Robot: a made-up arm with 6 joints. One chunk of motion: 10 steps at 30 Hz.
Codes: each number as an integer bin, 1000 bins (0 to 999) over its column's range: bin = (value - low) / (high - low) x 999, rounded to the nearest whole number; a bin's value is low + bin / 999 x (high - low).
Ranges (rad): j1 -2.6..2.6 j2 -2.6..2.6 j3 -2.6..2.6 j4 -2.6..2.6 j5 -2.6..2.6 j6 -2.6..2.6
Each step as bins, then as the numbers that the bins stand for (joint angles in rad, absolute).
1 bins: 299 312 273 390 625 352
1 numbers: -1.0436 -0.9760 -1.1790 -0.5700 0.6533 -0.7678
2 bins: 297 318 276 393 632 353
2 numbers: -1.0541 -0.9447 -1.1634 -0.5544 0.6897 -0.7626
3 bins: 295 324 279 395 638 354
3 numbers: -1.0645 -0.9135 -1.1477 -0.5439 0.7209 -0.7574
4 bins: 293 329 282 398 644 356
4 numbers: -1.0749 -0.8875 -1.1321 -0.5283 0.7522 -0.7469
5 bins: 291 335 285 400 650 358
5 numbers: -1.0853 -0.8563 -1.1165 -0.5179 0.7834 -0.7365
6 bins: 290 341 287 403 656 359
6 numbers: -1.0905 -0.8250 -1.1061 -0.5023 0.8146 -0.7313
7 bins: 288 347 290 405 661 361
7 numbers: -1.1009 -0.7938 -1.0905 -0.4919 0.8406 -0.7209
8 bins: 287 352 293 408 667 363
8 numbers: -1.1061 -0.7678 -1.0749 -0.4763 0.8719 -0.7105
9 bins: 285 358 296 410 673 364
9 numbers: -1.1165 -0.7365 -1.0593 -0.4659 0.9031 -0.7053
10 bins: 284 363 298 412 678 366
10 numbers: -1.1217 -0.7105 -1.0488 -0.4555 0.9291 -0.6949
